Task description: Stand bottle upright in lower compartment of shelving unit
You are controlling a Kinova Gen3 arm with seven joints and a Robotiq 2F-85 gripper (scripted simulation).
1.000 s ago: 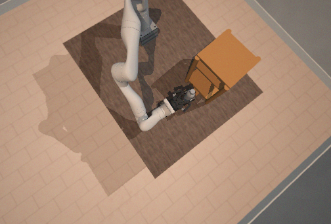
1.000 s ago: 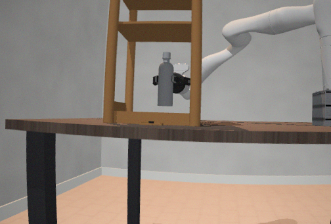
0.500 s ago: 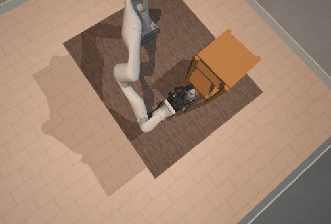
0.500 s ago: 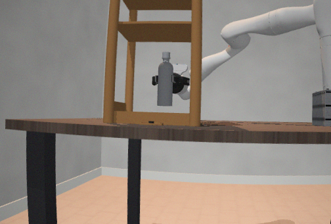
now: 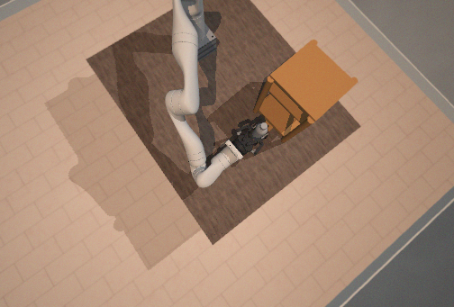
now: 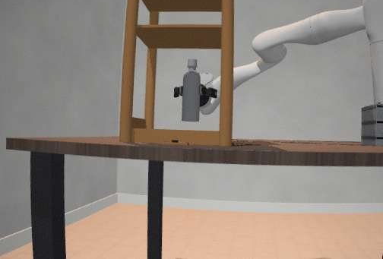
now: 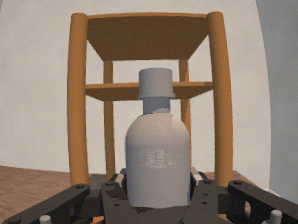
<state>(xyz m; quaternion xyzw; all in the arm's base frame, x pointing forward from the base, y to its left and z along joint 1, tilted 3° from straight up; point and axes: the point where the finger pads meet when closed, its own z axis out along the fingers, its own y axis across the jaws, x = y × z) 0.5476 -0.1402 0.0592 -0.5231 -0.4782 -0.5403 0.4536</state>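
Now: the orange shelving unit 210 mm to the left of my hand, 30 mm above it and 10 mm ahead of it. Also, from my hand: grey bottle (30 mm above).
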